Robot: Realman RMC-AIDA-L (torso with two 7-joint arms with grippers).
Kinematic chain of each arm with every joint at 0, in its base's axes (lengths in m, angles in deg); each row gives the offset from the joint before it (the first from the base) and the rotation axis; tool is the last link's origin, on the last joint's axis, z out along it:
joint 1: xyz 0 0 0.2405 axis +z
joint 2: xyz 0 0 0 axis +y
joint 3: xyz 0 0 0.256 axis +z
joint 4: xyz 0 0 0 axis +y
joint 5: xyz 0 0 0.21 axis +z
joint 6: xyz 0 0 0 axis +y
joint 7: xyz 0 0 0.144 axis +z
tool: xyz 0 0 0
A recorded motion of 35 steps. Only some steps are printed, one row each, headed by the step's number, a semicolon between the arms.
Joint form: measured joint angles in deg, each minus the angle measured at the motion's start. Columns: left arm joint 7, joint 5, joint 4, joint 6, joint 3, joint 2, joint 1; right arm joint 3, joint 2, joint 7, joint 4, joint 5, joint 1, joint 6.
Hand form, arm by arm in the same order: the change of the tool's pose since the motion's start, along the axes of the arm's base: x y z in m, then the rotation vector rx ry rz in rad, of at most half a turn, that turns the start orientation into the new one. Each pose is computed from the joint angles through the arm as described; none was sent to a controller.
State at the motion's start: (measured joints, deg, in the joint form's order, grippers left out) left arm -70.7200 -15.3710 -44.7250 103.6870 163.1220 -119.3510 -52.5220; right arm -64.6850 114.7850 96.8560 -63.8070 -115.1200 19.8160 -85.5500
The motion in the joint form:
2: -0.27 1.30 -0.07 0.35 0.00 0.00 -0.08; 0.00 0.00 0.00 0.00 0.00 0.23 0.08
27: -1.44 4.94 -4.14 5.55 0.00 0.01 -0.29; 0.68 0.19 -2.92 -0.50 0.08 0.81 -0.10
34: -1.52 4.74 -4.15 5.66 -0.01 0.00 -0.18; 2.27 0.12 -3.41 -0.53 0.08 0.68 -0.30
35: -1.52 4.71 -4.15 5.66 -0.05 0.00 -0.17; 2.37 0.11 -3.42 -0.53 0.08 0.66 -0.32
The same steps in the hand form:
2: -0.0011 -0.0021 -0.0013 -0.0215 0.0099 0.0055; -0.0012 0.0012 0.0000 0.0013 -0.0003 0.0038
27: -0.0035 -0.0146 0.0084 -0.0872 0.0379 0.0151; -0.0061 0.0048 0.0022 0.0165 -0.0078 0.0656
34: -0.0037 -0.0150 0.0085 -0.0863 0.0340 0.0164; -0.0034 0.0057 0.0080 0.0384 -0.0027 0.0606
35: -0.0037 -0.0150 0.0086 -0.0856 0.0332 0.0167; -0.0031 0.0057 0.0083 0.0396 -0.0023 0.0598

